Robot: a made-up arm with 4 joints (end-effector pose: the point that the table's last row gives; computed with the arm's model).
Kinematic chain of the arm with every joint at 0, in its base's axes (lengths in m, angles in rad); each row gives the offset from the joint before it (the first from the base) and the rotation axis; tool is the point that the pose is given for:
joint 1: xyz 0 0 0.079 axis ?
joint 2: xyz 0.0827 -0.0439 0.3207 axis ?
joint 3: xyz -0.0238 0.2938 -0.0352 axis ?
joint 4: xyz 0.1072 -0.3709 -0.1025 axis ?
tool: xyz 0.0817 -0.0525 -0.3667
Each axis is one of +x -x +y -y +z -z.
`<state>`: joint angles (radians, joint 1 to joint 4).
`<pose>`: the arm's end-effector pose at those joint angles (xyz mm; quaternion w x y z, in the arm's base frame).
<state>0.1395 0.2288 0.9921 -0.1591</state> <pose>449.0 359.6 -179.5 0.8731 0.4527 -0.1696 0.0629</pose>
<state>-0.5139 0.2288 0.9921 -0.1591</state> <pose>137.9 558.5 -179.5 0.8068 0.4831 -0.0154 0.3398</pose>
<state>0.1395 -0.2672 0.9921 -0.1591</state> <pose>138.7 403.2 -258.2 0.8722 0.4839 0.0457 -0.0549</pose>
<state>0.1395 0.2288 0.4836 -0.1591</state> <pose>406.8 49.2 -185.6 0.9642 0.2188 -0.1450 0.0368</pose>
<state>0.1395 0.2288 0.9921 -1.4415</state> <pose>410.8 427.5 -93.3 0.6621 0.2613 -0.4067 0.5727</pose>
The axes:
joint 1: -z
joint 2: -y
joint 3: +x
joint 4: -z

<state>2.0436 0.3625 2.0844 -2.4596</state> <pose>640.3 -495.0 374.2 0.4532 -0.6053 -0.6028 0.2547</pose>
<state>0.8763 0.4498 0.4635 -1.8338</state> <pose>441.1 -200.3 -73.0 0.8185 -0.1641 -0.2652 0.4825</pose>
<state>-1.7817 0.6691 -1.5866 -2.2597</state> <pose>213.0 31.5 637.8 0.0774 0.7086 0.0644 -0.6984</pose>
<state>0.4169 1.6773 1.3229 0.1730</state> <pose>824.1 288.6 614.6 0.6375 0.3362 -0.6325 0.2838</pose>
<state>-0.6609 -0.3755 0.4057 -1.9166</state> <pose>-135.4 124.4 -174.1 0.3039 0.2676 0.0317 0.9138</pose>
